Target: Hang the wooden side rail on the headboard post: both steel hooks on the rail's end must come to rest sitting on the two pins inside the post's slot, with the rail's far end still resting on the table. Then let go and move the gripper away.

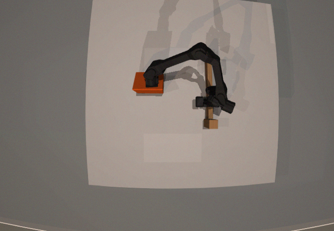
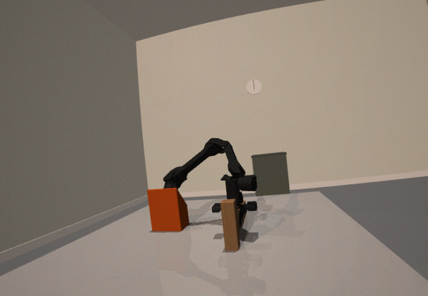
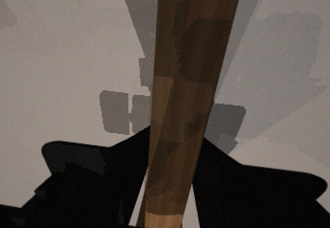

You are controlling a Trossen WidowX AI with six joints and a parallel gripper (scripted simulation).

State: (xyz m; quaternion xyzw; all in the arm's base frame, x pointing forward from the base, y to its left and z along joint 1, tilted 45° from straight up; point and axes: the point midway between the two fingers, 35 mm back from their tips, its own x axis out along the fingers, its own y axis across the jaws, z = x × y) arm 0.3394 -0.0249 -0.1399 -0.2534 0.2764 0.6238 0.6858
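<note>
Now: gripper tip 12 cm to the left of the headboard post, 4 cm below it and 1 cm past it.
</note>
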